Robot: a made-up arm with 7 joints. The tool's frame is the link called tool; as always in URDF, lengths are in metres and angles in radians. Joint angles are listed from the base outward. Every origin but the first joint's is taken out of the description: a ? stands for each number. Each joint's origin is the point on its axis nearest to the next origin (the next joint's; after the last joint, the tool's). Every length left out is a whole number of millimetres.
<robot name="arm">
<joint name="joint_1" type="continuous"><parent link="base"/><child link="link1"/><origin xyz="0.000 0.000 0.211" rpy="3.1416 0.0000 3.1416"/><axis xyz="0 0 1"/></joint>
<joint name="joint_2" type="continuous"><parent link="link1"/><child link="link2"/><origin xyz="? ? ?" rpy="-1.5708 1.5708 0.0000"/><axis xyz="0 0 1"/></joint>
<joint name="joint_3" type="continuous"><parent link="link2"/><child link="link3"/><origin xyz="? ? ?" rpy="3.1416 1.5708 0.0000"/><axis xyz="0 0 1"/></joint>
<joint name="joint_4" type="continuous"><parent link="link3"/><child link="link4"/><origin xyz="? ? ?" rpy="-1.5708 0.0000 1.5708"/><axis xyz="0 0 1"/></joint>
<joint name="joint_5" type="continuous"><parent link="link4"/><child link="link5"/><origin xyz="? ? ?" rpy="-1.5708 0.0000 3.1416"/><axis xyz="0 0 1"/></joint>
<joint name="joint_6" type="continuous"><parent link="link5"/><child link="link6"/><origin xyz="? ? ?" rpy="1.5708 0.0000 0.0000"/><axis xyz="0 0 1"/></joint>
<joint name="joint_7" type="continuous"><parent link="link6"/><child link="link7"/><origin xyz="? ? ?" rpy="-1.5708 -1.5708 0.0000"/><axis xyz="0 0 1"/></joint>
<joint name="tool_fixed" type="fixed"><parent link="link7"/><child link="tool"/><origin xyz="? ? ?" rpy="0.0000 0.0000 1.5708"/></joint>
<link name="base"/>
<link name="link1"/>
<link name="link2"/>
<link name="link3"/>
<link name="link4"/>
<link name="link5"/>
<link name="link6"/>
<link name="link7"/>
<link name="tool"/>
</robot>
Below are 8 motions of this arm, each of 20 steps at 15 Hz.
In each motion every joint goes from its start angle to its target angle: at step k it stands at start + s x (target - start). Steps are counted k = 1, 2, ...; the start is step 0. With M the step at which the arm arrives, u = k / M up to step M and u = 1 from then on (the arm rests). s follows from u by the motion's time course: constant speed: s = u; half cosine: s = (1 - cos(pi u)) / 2; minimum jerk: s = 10 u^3 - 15 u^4 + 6 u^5.
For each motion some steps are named. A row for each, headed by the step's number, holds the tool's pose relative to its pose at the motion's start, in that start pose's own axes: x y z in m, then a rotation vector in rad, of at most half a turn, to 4 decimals.
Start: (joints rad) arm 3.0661 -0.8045 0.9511 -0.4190 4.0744 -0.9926 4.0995
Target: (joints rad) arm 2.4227 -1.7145 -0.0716 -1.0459 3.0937 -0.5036 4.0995
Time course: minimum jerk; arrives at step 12
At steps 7, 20:
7: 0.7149 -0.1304 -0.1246 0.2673 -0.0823 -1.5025
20: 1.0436 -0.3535 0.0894 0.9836 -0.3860 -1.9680

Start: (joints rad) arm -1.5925 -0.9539 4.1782 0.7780 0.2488 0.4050 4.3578
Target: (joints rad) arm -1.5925 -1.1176 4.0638 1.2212 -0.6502 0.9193 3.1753
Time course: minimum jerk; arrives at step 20
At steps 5, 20:
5: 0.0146 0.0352 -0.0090 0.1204 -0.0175 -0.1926
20: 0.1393 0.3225 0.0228 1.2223 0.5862 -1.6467

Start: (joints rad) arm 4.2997 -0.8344 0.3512 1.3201 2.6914 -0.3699 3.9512
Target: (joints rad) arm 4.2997 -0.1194 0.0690 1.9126 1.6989 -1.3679 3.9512
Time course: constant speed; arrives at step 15
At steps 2, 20:
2: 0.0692 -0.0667 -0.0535 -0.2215 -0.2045 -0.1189
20: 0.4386 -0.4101 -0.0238 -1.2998 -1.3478 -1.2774

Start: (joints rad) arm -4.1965 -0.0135 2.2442 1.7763 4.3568 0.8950 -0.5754
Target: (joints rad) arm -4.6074 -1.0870 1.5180 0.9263 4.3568 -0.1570 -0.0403
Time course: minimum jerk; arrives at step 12
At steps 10, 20:
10: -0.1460 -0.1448 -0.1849 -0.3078 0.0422 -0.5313
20: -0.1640 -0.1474 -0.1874 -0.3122 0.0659 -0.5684

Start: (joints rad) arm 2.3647 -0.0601 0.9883 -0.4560 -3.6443 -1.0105 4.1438
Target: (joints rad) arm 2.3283 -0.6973 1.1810 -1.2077 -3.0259 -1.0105 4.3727
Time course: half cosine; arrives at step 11
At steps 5, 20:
5: -0.0625 0.1609 0.2699 0.6091 -0.0809 0.3539
20: -0.1183 0.1545 0.6521 1.4334 -0.4044 0.6978

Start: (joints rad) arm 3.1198 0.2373 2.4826 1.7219 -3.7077 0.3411 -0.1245
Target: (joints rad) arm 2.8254 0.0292 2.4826 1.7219 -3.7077 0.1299 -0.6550
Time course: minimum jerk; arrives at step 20
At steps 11, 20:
11: -0.0801 0.0165 -0.0087 0.0055 0.3063 -0.4135
20: -0.1394 0.0350 -0.0034 -0.0420 0.5285 -0.6720

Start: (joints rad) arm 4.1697 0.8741 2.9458 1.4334 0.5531 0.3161 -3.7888
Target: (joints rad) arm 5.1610 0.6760 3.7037 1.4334 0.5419 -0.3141 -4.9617
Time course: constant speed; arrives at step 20
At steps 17, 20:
17: 0.0891 -0.2017 0.0795 -0.5373 -0.7503 -0.1857
20: 0.1181 -0.1924 0.1285 -0.5295 -0.8983 -0.1396

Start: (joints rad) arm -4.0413 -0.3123 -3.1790 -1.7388 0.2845 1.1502 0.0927
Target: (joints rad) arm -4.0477 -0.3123 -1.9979 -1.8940 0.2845 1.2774 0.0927
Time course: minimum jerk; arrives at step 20
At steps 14, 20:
14: 0.0388 -0.3434 0.2296 -0.5010 0.3327 0.7415
20: 0.0834 -0.3830 0.2868 -0.6017 0.3957 0.8849

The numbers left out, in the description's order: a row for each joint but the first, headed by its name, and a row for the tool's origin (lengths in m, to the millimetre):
joint_2: 0.000 -0.013 0.000
joint_3: 0.422 0.000 0.000
joint_4: 0.011 0.000 0.000
joint_5: 0.000 0.389 0.000
joint_6: 0.000 0.001 0.000
joint_7: 0.000 -0.104 0.000
tool: 0.000 0.000 0.000

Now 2 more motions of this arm.
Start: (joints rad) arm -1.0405 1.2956 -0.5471 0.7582 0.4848 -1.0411 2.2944
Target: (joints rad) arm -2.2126 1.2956 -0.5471 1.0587 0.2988 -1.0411 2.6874
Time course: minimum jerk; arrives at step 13
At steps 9, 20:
9: -0.5160 0.5252 0.3095 0.3366 0.7494 -0.3466
20: -0.5395 0.6352 0.4365 0.4414 0.9072 -0.3950

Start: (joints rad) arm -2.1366 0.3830 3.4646 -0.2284 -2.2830 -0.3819 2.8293
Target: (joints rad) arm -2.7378 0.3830 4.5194 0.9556 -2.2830 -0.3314 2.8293
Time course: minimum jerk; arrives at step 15
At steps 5, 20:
5: 0.1324 -0.0292 -0.0192 -0.0652 -0.2193 0.1678
20: 0.6326 0.0821 0.2010 -0.2182 -1.1992 0.6818

